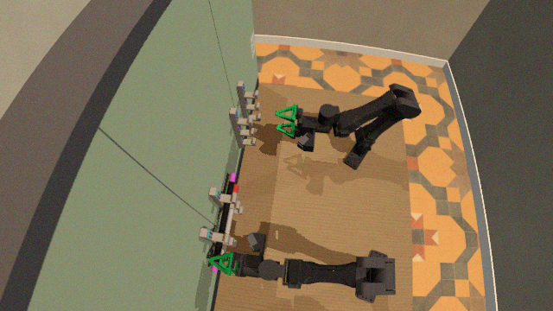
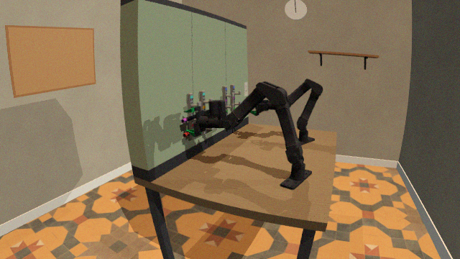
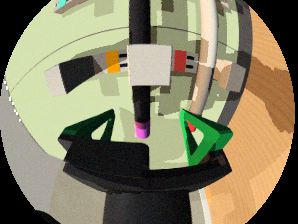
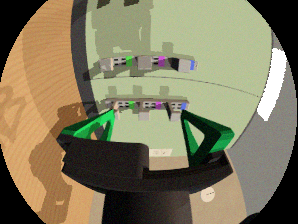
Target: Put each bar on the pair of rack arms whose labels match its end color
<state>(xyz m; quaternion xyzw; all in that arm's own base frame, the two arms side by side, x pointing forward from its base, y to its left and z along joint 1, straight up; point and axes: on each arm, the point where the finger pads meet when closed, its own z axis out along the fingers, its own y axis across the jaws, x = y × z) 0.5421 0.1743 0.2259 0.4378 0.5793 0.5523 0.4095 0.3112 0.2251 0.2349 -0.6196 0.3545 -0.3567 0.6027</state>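
Now: the bar 2 cm behind my left hand, 13 cm to the right of it and 1 cm above it. Round my left hand: green wall panel: 6 cm ahead, 32 cm to the right, 20 cm above.
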